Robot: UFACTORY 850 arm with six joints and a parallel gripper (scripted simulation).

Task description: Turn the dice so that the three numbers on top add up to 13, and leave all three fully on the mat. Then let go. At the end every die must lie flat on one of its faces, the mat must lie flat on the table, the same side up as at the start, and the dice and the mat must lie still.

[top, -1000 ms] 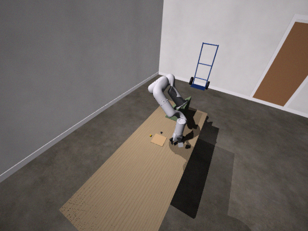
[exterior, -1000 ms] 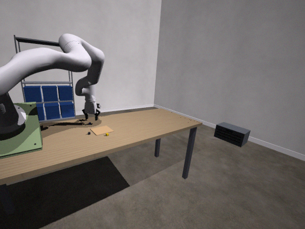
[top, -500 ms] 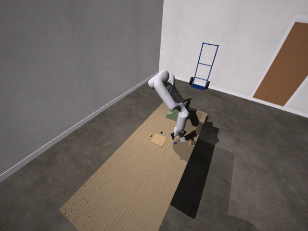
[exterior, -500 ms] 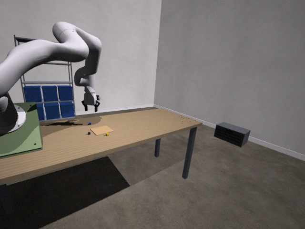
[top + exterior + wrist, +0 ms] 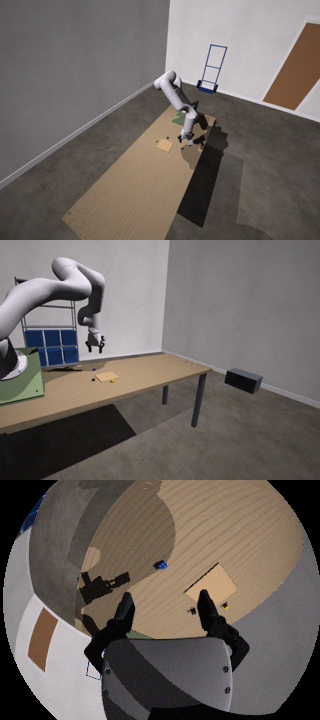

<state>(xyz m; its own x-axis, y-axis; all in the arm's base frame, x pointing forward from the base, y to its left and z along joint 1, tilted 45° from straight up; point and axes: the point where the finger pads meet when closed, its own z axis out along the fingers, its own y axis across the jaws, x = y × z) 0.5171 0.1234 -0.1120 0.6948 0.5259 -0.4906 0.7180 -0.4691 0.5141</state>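
The blue die is 2 cm behind my hand, 1 cm to the right of it and 15 cm below it. From my hand the other things lie so: black die: 7 cm behind, 22 cm to the right, 15 cm below; tan mat: 3 cm ahead, 19 cm to the right, 16 cm below; yellow die: 4 cm ahead, 30 cm to the right, 15 cm below.
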